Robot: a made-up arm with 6 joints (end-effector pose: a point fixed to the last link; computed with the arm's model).
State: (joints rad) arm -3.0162 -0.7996 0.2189 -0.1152 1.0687 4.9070
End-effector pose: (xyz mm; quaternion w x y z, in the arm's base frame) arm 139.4 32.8 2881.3 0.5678 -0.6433 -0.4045 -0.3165
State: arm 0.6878 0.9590 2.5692 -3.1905 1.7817 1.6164
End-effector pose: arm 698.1 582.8 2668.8 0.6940 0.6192 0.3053 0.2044
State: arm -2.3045 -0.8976 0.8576 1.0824 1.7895 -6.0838
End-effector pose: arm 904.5 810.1 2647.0 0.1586 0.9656 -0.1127 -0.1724
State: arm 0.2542 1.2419 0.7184 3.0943 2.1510 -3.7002
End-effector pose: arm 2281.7 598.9 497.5 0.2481 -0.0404 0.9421 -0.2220
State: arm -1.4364 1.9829 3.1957 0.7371 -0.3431 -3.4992
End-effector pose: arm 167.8 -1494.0 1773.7 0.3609 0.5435 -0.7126 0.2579
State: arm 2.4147 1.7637 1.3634 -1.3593 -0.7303 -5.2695
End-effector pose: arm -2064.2 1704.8 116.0 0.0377 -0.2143 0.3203 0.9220
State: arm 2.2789 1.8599 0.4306 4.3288 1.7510 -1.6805
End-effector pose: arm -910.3 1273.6 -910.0 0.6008 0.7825 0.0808 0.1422
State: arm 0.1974 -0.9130 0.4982 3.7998 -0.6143 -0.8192
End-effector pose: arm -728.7 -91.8 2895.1 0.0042 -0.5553 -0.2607 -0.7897
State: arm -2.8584 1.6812 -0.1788 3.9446 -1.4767 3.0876
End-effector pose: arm -1079.7 -426.1 -839.3 0.5076 0.1927 -0.0356 -0.8390
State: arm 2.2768 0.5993 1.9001 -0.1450 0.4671 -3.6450
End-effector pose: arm -570.8 684.6 3131.8 0.7644 -0.0496 -0.6335 -0.1087
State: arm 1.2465 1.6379 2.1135 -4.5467 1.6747 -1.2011
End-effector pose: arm 611.4 2280.6 1445.6 0.1001 -0.1494 -0.3852 0.9051
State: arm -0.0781 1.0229 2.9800 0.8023 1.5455 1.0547
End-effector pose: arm 260.0 87.8 2423.3 0.3554 0.2759 0.7322 0.5112
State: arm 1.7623 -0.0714 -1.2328 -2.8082 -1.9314 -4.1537
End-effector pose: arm -226.8 928.4 704.2 0.2595 0.4675 0.1841 0.8248
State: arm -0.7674 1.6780 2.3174 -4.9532 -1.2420 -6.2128
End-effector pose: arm 1533.0 -1670.4 1605.3 0.5011 -0.2675 0.3786 -0.7308
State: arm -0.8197 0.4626 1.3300 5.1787 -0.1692 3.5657
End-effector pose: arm 1019.0 -1058.3 2974.2 0.1189 -0.8821 0.1730 -0.4217
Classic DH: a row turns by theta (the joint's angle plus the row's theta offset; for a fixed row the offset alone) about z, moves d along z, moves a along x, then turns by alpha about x. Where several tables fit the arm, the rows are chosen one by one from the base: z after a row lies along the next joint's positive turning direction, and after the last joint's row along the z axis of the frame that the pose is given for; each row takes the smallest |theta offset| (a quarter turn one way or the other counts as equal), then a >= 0, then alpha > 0; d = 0 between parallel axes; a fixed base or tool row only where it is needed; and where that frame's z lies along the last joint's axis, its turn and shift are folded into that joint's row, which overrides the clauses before.
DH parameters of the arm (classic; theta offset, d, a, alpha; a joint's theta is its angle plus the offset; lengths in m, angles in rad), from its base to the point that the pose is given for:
joint 1: 0 0.71 0.17 -1.5708
joint 2: -1.5708 0 1.07 3.1416
joint 3: 0 0 0.23 -1.5708
joint 4: 0 -1.38 0 1.5708
joint 5: 0 0 0 -1.5708
joint 6: 1.5708 -0.15 0 1.5708
tool (fixed): -1.5708 0 0 0

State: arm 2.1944 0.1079 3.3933 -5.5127 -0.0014 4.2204
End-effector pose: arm 698.6 -970.8 1327.0 0.5606 -0.6893 0.4011 -0.2230
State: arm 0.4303 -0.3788 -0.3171 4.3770 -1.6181 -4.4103
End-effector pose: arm 965.6 598.9 2067.6 0.5203 0.0434 -0.2443 0.8171
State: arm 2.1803 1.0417 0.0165 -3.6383 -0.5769 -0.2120
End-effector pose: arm -1189.2 1771.4 119.7 0.0485 0.6020 0.7255 -0.3299
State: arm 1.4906 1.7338 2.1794 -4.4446 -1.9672 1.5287
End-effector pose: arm 317.6 2285.8 1346.8 0.2563 -0.9271 0.2548 -0.0995
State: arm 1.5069 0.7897 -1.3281 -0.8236 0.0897 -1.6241
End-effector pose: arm 31.5 337.3 32.7 0.7021 0.1580 0.5265 -0.4526
